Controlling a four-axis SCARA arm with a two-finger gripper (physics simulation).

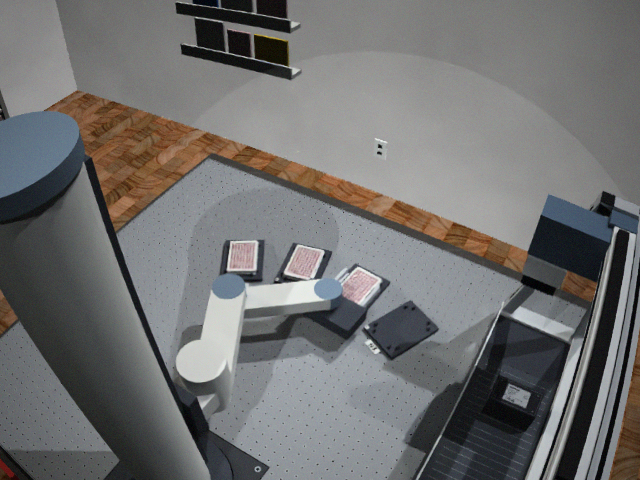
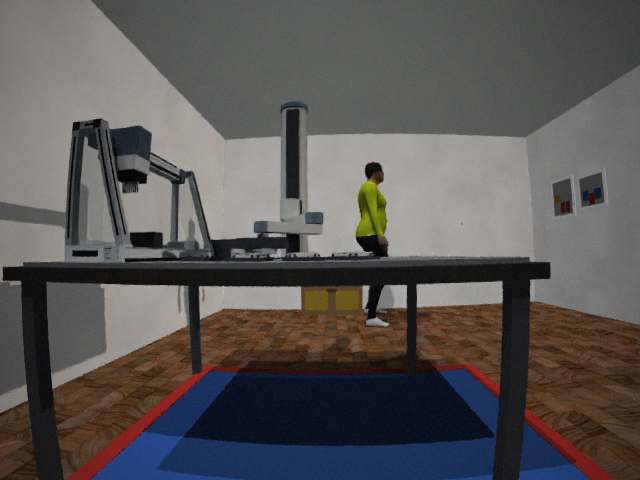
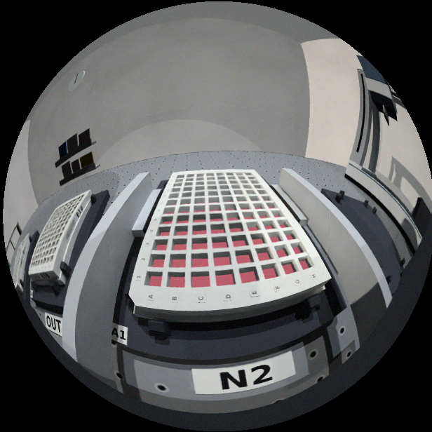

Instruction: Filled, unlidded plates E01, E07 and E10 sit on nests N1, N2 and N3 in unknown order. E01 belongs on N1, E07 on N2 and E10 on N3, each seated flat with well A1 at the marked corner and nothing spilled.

Scene:
my gripper: image 1 362, 279; image 2 247, 251; image 3 217, 178

